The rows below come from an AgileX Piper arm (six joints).
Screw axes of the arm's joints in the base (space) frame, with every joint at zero. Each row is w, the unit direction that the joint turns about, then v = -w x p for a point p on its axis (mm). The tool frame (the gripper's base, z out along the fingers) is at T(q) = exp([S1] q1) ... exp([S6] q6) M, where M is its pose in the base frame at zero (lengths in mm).
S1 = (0, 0, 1, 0, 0, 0)
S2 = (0, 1, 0, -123, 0, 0)
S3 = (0, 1, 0, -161.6, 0, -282.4)
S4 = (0.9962, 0, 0.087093, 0, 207.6, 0)
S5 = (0, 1, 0, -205.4, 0, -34.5)
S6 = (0.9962, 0, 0.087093, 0, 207.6, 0)
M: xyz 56.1 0 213.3 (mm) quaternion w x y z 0.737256 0 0.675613 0
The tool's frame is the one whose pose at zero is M.
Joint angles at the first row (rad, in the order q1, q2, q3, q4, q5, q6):
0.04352, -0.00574, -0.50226, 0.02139, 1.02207, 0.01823
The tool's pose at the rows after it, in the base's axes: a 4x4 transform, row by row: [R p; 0 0 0 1], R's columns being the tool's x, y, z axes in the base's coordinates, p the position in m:
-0.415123 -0.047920 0.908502 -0.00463; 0.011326 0.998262 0.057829 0.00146; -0.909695 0.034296 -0.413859 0.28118; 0 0 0 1
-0.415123 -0.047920 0.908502 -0.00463; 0.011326 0.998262 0.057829 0.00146; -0.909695 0.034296 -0.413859 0.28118; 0 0 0 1
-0.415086 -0.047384 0.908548 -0.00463; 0.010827 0.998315 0.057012 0.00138; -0.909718 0.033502 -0.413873 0.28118; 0 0 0 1
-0.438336 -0.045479 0.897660 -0.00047; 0.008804 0.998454 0.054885 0.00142; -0.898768 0.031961 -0.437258 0.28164; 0 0 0 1
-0.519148 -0.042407 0.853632 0.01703; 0.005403 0.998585 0.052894 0.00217; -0.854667 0.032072 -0.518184 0.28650; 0 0 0 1
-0.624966 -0.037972 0.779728 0.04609; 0.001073 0.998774 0.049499 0.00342; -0.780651 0.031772 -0.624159 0.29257; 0 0 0 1
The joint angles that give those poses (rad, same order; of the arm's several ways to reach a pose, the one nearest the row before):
0.04351, -0.00573, -0.50227, 0.02140, 1.02207, 0.01822
0.04351, -0.00573, -0.50227, 0.02140, 1.02207, 0.01822
0.04357, -0.00574, -0.50228, 0.02037, 1.02209, 0.01828
0.04347, 0.02152, -0.50368, 0.01855, 1.02205, 0.01817
0.04354, 0.13949, -0.52196, 0.01848, 1.01455, 0.01824
0.04354, 0.32188, -0.55721, 0.01848, 0.99677, 0.01824

